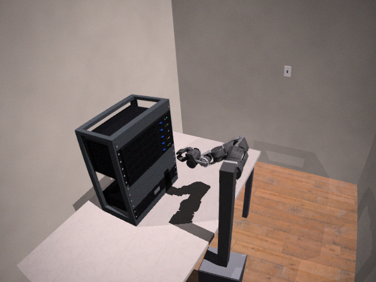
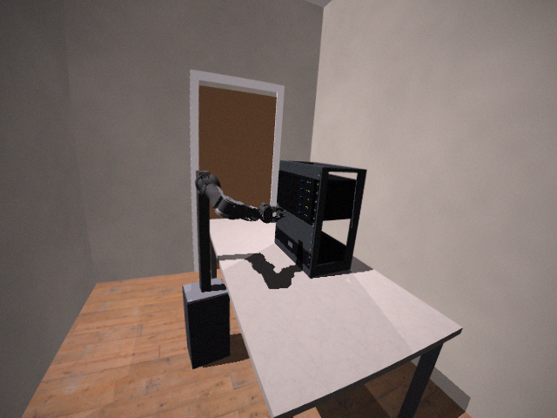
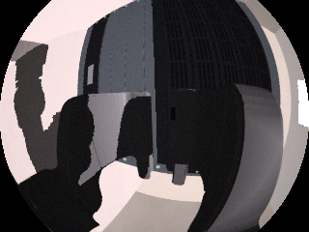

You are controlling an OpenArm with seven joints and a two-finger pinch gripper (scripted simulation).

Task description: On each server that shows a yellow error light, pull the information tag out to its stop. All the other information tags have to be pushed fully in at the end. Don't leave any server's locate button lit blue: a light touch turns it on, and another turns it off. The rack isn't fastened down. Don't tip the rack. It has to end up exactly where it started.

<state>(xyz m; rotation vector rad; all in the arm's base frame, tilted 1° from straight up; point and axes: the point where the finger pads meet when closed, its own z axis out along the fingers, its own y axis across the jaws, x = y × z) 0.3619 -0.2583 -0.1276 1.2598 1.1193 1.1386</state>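
Right now the white information tag is 140 mm ahead of my hand and 20 mm to the right of it.
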